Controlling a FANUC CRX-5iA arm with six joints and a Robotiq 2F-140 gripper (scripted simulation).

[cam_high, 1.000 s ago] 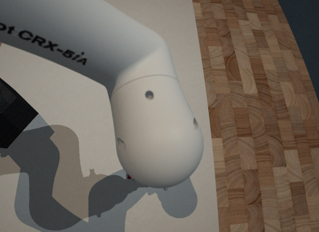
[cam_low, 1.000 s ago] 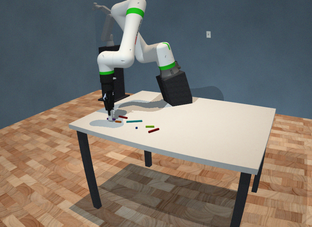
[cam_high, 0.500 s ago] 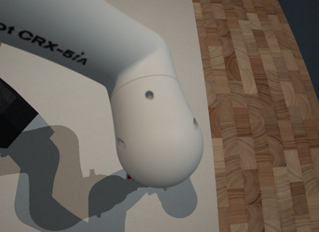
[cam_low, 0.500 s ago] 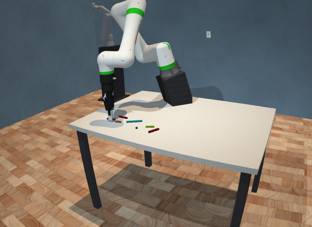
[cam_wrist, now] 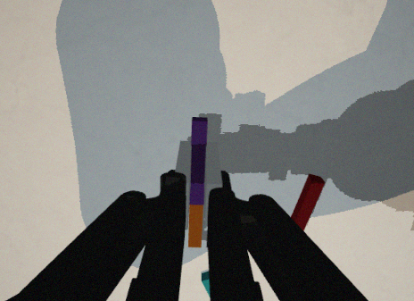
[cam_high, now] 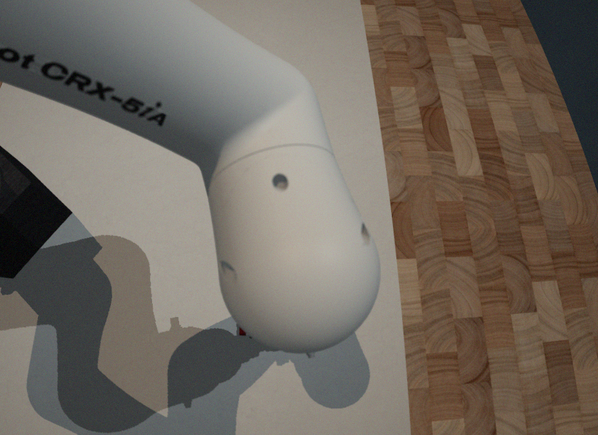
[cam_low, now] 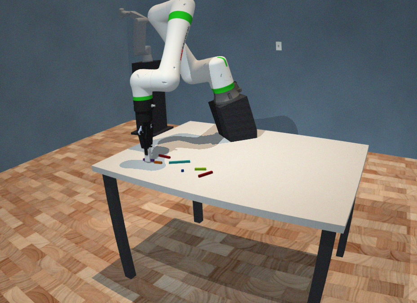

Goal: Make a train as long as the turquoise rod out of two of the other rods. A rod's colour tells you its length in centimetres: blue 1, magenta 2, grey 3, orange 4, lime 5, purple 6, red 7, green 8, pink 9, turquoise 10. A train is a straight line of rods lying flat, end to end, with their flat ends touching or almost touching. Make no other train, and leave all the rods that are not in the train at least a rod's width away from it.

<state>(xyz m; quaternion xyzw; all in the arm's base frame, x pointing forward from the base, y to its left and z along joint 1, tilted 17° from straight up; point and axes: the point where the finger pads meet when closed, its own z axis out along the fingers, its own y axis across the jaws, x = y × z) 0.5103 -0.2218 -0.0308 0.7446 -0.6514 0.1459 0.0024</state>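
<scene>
Right now the orange rod is 5 cm to the left of my hand, 4 cm below it and 1 cm behind it. Also, from my hand: purple rod 3 cm below; small blue rod 21 cm to the left, 4 cm below, 4 cm ahead; turquoise rod 15 cm to the left, 5 cm behind, 4 cm below.
</scene>
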